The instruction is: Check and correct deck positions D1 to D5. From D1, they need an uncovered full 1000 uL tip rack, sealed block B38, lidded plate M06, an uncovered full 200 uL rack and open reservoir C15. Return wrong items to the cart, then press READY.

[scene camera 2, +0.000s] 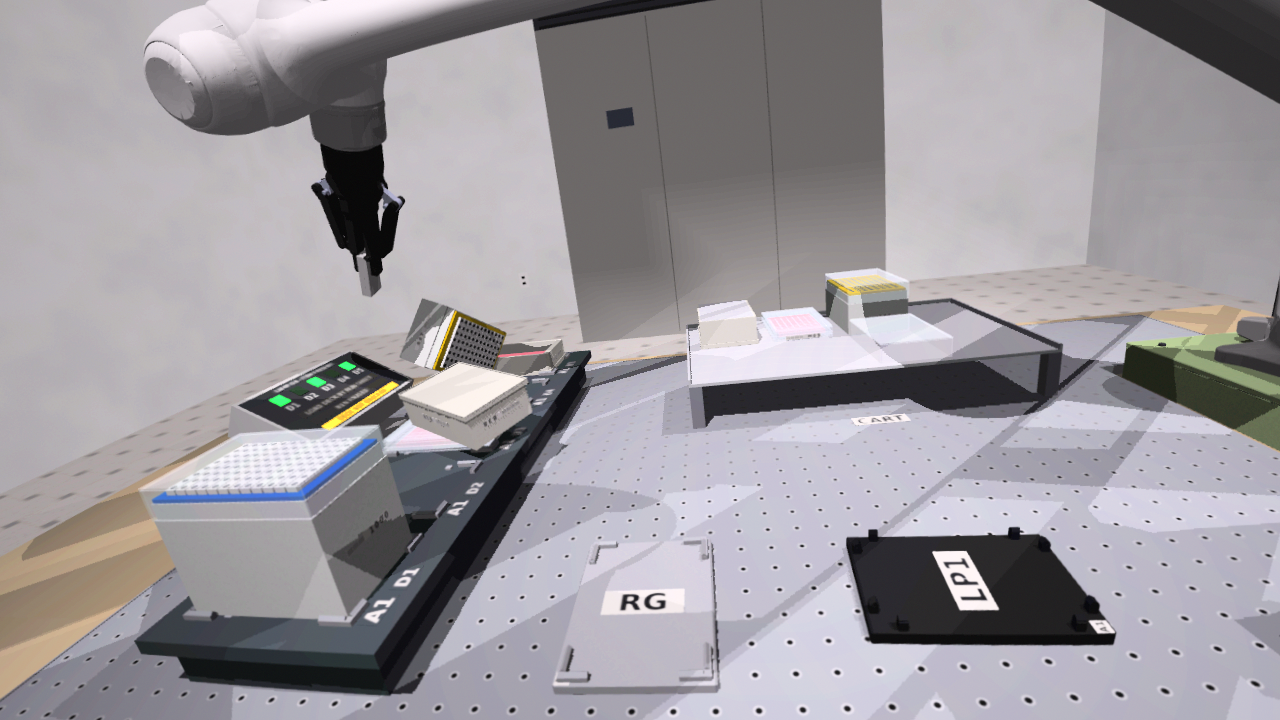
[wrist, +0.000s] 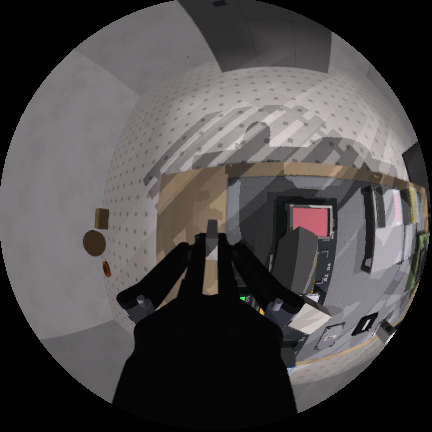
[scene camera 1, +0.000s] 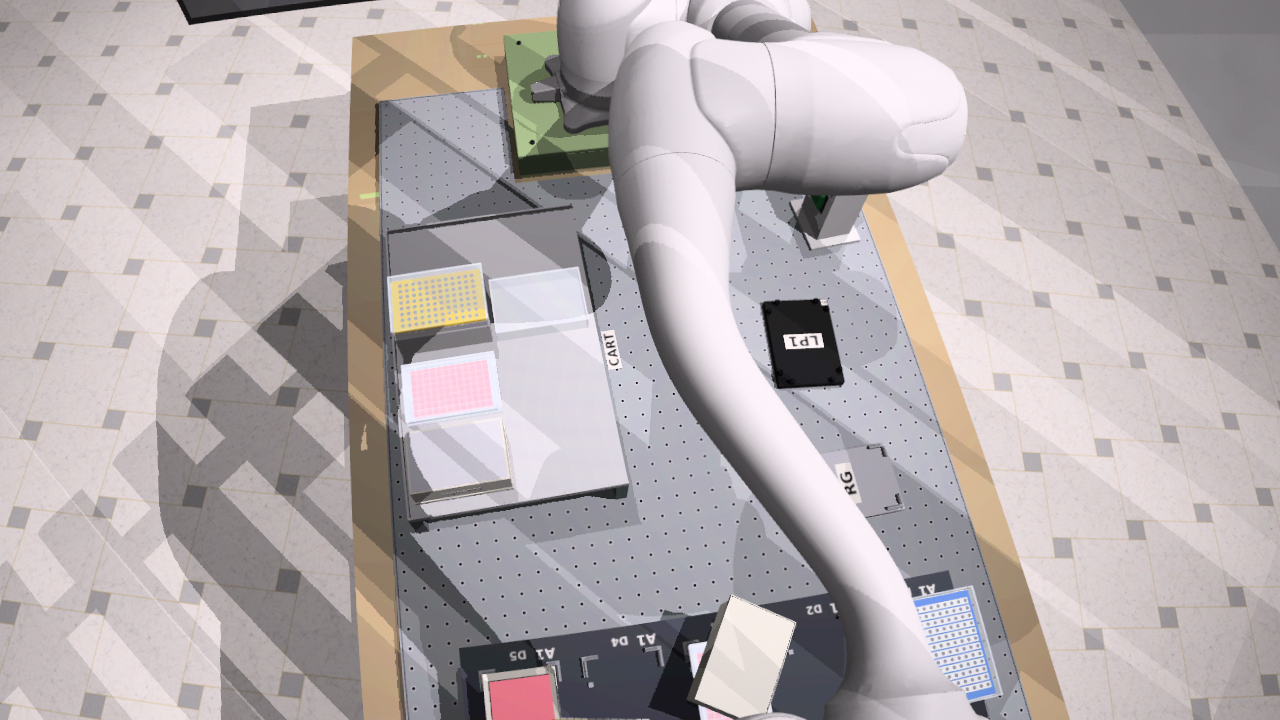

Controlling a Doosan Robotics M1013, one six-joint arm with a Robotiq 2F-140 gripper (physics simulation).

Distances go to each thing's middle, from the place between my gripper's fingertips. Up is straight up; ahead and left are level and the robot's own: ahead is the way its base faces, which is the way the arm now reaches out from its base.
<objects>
I see my gripper 510 mm to the right of the RG pad [scene camera 2: 643,622], 400 mm past it and 200 mm above it. The rest, counted from my hand: black LP1 pad [scene camera 2: 1012,589] (630 mm behind, 520 mm to the left, 190 mm below).
</objects>
